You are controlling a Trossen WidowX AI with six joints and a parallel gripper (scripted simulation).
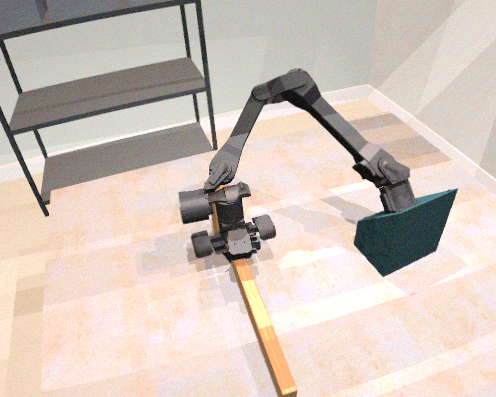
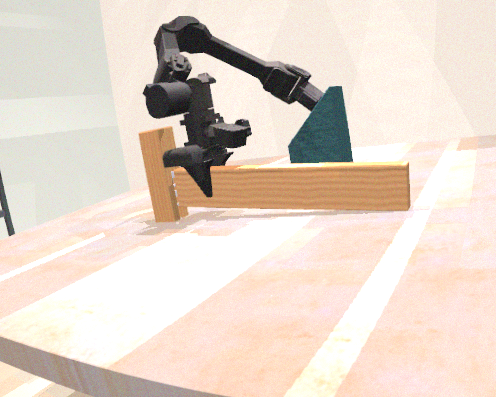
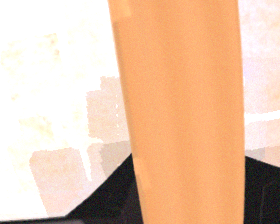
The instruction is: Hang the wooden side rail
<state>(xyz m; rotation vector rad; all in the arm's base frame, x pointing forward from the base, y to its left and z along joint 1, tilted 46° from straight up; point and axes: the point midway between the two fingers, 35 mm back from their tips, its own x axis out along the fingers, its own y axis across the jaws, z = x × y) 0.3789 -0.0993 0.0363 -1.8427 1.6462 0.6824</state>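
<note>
Now: gripper tip 110 mm to the left of the headboard post and 40 mm below it.
</note>
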